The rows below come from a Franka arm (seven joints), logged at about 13 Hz.
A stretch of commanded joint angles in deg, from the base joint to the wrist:
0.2 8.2 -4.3 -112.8 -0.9 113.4 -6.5
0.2 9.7 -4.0 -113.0 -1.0 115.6 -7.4
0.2 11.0 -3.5 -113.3 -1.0 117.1 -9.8
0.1 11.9 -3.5 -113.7 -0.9 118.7 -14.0
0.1 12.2 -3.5 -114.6 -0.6 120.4 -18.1
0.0 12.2 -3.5 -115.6 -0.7 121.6 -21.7
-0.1 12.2 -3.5 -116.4 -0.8 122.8 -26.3
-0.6 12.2 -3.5 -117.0 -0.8 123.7 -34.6
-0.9 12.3 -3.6 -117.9 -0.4 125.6 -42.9
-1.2 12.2 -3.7 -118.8 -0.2 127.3 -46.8
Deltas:
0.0 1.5 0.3 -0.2 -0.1 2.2 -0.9
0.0 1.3 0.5 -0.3 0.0 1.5 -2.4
-0.1 0.9 0.0 -0.4 0.1 1.6 -4.2
0.0 0.3 0.0 -0.9 0.3 1.7 -4.1
-0.1 0.0 0.0 -1.0 -0.1 1.2 -3.6
-0.1 0.0 0.0 -0.8 -0.1 1.2 -4.6
-0.5 0.0 0.0 -0.6 0.0 0.9 -8.3
-0.3 0.1 -0.1 -0.9 0.4 1.9 -8.3
-0.3 -0.1 -0.1 -0.9 0.2 1.7 -3.9

